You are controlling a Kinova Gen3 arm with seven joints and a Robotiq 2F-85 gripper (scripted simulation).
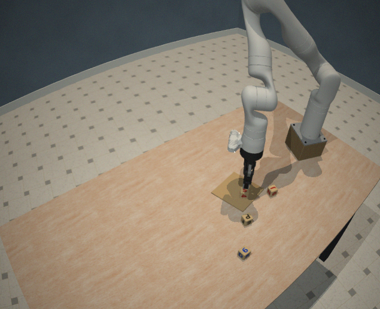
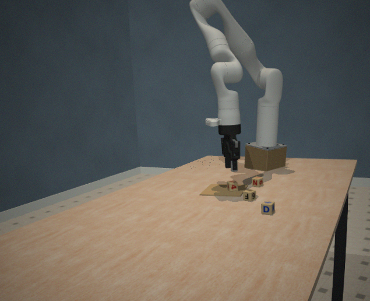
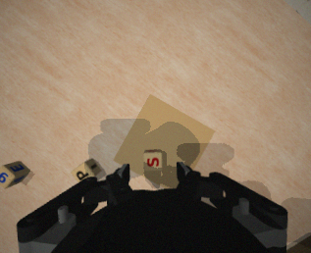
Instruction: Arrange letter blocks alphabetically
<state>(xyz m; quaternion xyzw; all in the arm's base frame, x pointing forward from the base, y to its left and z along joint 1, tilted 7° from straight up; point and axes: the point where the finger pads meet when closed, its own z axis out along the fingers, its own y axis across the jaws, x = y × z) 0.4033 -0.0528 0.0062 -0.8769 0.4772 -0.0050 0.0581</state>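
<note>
Right now the tan mat is 90 mm below my hand, 30 mm to the right of it and 10 mm behind it.
</note>
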